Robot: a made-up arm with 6 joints.
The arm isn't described. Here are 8 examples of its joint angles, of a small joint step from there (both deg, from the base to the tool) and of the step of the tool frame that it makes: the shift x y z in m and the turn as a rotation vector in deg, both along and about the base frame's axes.
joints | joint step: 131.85 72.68 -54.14 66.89 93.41 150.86 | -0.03 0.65 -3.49 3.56 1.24 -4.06
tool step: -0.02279 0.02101 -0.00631 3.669 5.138 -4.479
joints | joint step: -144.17 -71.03 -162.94 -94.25 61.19 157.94 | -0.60 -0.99 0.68 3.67 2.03 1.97
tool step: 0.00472 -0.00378 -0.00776 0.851 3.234 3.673
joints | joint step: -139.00 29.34 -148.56 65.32 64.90 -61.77 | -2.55 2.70 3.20 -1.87 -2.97 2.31
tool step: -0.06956 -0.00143 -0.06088 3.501 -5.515 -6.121
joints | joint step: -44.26 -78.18 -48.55 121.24 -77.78 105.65 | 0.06 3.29 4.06 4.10 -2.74 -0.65
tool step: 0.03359 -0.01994 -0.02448 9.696 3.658 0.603
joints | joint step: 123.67 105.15 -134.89 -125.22 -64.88 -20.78 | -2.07 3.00 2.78 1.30 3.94 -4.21
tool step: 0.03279 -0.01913 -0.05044 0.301 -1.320 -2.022
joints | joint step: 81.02 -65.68 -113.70 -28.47 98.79 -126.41 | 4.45 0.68 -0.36 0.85 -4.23 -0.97
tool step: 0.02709 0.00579 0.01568 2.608 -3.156 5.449
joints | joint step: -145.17 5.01 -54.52 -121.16 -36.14 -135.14 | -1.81 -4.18 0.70 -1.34 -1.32 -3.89
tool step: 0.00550 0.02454 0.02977 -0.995 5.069 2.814
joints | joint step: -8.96 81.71 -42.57 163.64 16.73 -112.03 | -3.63 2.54 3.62 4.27 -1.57 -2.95
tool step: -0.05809 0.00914 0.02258 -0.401 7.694 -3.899
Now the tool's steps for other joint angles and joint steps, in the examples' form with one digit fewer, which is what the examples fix.
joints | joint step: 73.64 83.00 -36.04 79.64 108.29 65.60 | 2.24 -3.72 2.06 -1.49 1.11 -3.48
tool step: -0.0050 0.0088 0.0282 4.90 0.18 1.25
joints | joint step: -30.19 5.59 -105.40 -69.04 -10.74 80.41 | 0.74 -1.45 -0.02 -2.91 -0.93 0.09
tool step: -0.0113 0.0209 0.0107 -3.42 -0.07 1.09
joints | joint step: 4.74 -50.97 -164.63 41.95 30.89 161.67 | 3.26 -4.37 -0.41 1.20 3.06 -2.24
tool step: -0.0441 -0.0454 -0.0589 -1.52 -3.53 0.90
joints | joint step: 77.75 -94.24 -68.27 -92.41 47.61 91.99 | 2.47 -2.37 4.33 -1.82 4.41 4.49
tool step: 0.0342 0.0128 -0.0263 2.52 3.92 2.16
